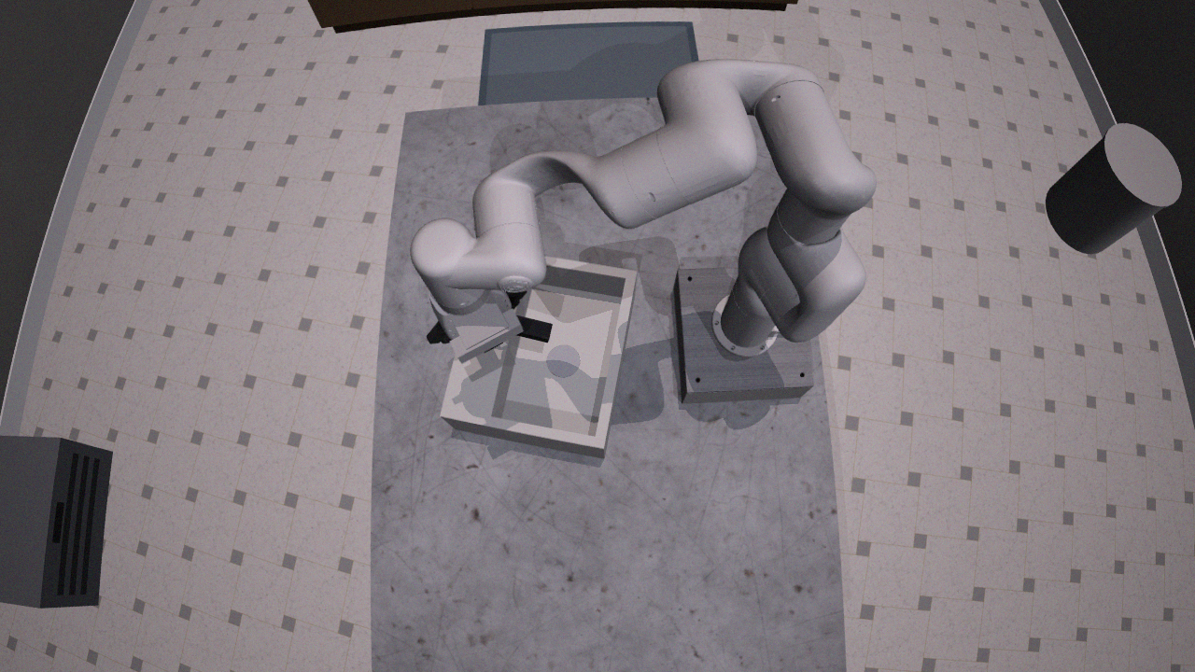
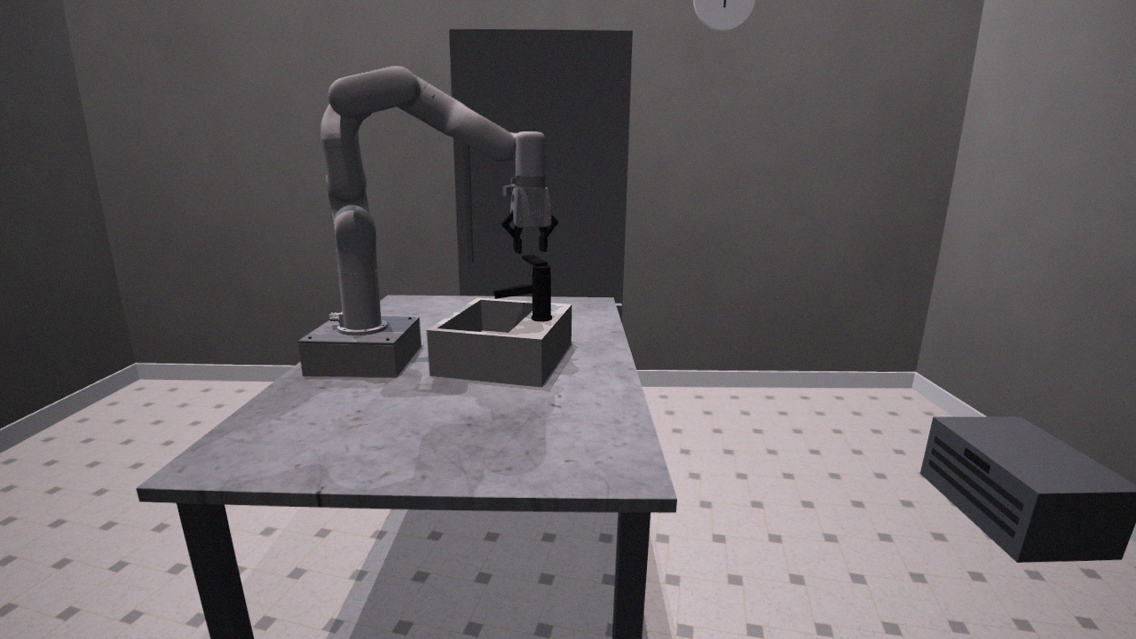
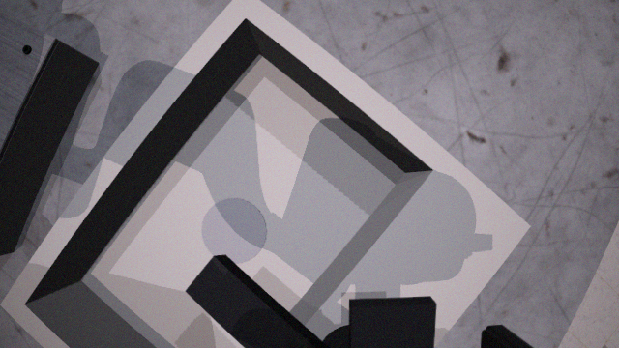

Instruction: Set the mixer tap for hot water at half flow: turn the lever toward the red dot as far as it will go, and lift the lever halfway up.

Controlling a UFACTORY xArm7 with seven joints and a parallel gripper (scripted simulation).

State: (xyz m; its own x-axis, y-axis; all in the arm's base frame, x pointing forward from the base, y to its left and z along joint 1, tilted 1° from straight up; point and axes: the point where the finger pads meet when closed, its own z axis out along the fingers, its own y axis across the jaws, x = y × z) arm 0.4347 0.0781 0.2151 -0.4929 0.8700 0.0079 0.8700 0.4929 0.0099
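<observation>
Right now the lever is 1 cm ahead of my hand, 2 cm to the right of it and 3 cm below it. The rest, counted from my hand: black mixer tap 2 cm ahead, 4 cm to the right, 8 cm below; grey sink block 8 cm behind, 4 cm to the right, 26 cm below.
</observation>
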